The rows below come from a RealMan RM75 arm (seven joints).
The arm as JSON. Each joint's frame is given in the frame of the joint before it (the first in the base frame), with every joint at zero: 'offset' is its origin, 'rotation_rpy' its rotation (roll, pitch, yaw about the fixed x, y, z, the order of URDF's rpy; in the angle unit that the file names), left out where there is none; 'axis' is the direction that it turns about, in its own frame. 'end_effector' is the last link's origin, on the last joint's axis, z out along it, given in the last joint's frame.
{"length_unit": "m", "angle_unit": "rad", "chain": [
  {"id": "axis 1", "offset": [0.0, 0.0, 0.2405], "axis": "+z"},
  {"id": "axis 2", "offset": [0.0, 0.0, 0.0], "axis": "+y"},
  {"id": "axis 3", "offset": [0.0, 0.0, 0.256], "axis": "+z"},
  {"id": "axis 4", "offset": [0.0, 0.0, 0.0], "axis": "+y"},
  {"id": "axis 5", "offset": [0.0, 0.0, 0.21], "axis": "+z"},
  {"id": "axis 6", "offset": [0.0, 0.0, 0.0], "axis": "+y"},
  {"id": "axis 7", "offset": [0.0, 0.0, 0.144], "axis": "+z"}
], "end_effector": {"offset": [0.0, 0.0, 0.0]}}
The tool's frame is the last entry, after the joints.
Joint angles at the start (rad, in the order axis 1, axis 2, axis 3, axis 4, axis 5, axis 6, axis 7):
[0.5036, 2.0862, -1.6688, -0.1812, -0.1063, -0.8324, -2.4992]
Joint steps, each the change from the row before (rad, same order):
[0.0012, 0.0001, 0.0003, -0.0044, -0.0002, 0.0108, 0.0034]
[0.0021, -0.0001, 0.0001, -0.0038, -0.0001, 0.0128, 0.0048]
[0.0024, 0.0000, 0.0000, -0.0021, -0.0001, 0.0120, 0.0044]
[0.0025, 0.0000, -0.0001, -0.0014, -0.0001, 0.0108, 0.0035]
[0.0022, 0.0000, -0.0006, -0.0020, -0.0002, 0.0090, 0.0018]
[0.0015, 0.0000, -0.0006, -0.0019, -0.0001, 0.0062, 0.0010]
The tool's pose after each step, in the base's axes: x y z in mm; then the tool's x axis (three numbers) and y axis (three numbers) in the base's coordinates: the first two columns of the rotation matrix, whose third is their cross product. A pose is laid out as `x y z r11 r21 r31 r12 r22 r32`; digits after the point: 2 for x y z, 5 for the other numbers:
322.82 358.93 -48.70 -0.57066 0.29810 0.76517 0.81879 0.27766 0.50248
322.81 360.15 -49.01 -0.56809 0.30451 0.76455 0.82106 0.27283 0.50142
323.01 361.14 -49.43 -0.56581 0.31142 0.76346 0.82310 0.26796 0.50071
323.20 362.05 -49.84 -0.56425 0.31769 0.76204 0.82454 0.26380 0.50055
323.05 362.94 -50.21 -0.56422 0.32206 0.76022 0.82477 0.26168 0.50127
322.80 363.63 -50.46 -0.56447 0.32465 0.75893 0.82472 0.26068 0.50188

